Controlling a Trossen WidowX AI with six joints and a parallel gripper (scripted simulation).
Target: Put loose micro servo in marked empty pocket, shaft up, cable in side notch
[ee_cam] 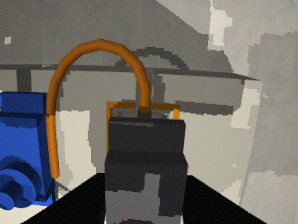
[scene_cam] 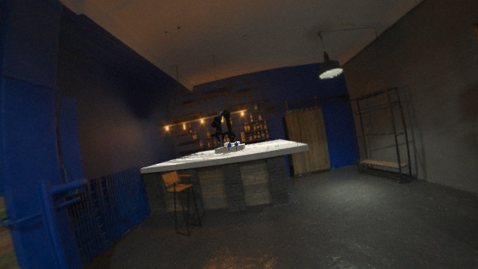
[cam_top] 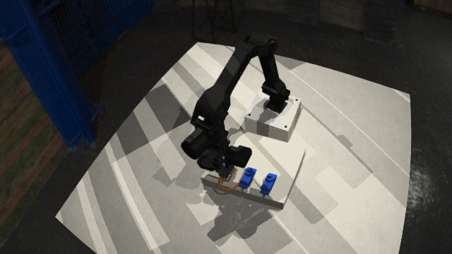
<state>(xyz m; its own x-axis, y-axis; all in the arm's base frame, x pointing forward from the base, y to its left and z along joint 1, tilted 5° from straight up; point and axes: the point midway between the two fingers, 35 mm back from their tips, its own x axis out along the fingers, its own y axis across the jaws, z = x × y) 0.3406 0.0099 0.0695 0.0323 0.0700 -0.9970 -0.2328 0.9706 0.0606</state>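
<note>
My gripper tip is 140 mm past the white deck, 80 mm above it and 50 mm to the right of it.
</note>
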